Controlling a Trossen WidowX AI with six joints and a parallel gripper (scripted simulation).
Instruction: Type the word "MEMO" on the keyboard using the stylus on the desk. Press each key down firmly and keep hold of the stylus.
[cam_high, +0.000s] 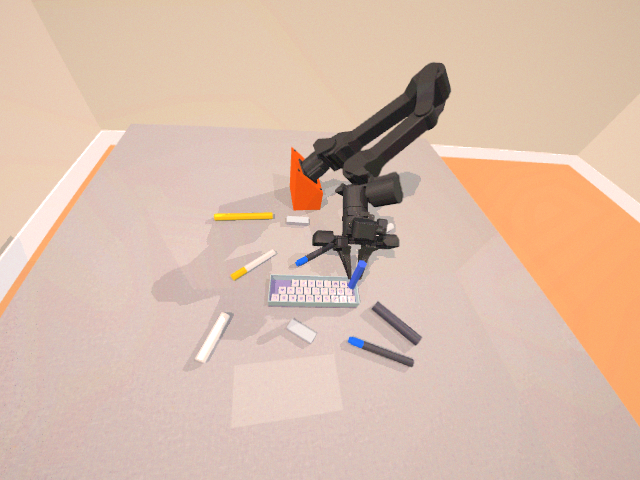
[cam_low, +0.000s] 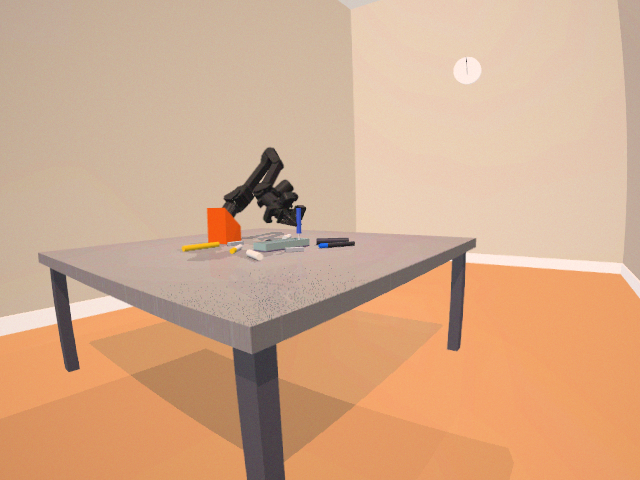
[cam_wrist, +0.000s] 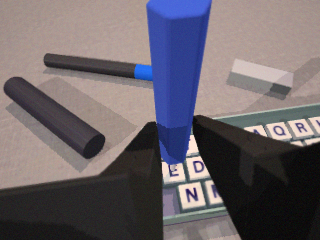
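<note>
My gripper tip is 2 cm above the blue stylus. From my gripper tip the other things lie so: white-and-yellow pen (12 cm behind, 21 cm to the right, 7 cm below); then grey eraser (6 cm ahead, 13 cm to the right, 7 cm below); then dark cylinder (10 cm ahead, 8 cm to the left, 6 cm below).
</note>
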